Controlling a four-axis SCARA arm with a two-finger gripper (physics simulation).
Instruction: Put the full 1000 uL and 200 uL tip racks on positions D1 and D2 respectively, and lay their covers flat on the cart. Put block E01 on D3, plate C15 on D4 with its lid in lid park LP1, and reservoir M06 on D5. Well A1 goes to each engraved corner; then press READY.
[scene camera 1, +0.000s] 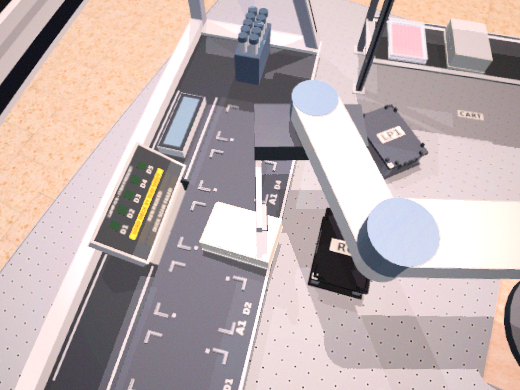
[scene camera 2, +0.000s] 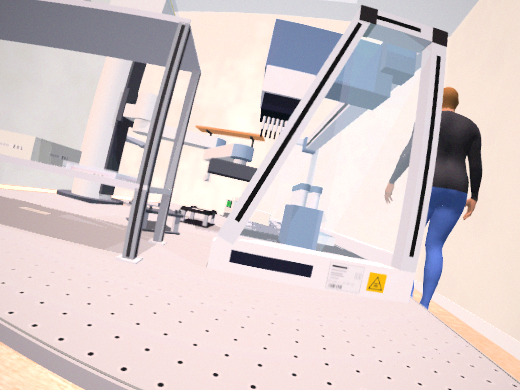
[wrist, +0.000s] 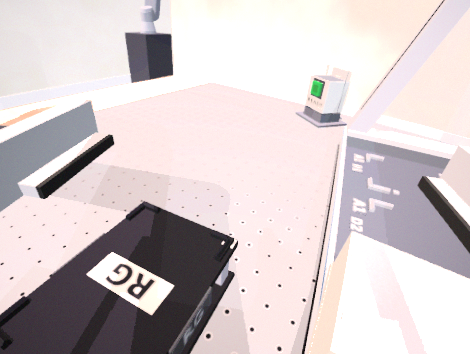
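My gripper (scene camera 1: 307, 225) (wrist: 262, 141) is open and empty. One finger stands over a pale block (scene camera 1: 232, 225) (wrist: 390, 295); the other is over the bench side, near the black RG stand (scene camera 1: 322, 265) (wrist: 180, 235), and is hidden by the arm in scene camera 1. The block lies on the deck between the D4 and D2 marks; its label does not show. The LP1 lid park (scene camera 1: 395, 147) stands beside the deck. A pink-topped plate (scene camera 1: 407, 40) and a grey block (scene camera 1: 467, 45) sit on the cart. The green READY button (wrist: 316, 88) shows. I cannot make out tip racks or a reservoir.
A blue tube rack (scene camera 1: 247, 67) (scene camera 2: 301, 227) stands at the deck's far end. The status panel (scene camera 1: 140, 205) and a blue-topped tray (scene camera 1: 183, 122) line the deck's left side. Frame posts (scene camera 2: 165, 135) (scene camera 2: 425, 150) rise near the cart and deck. A person (scene camera 2: 452, 150) stands behind.
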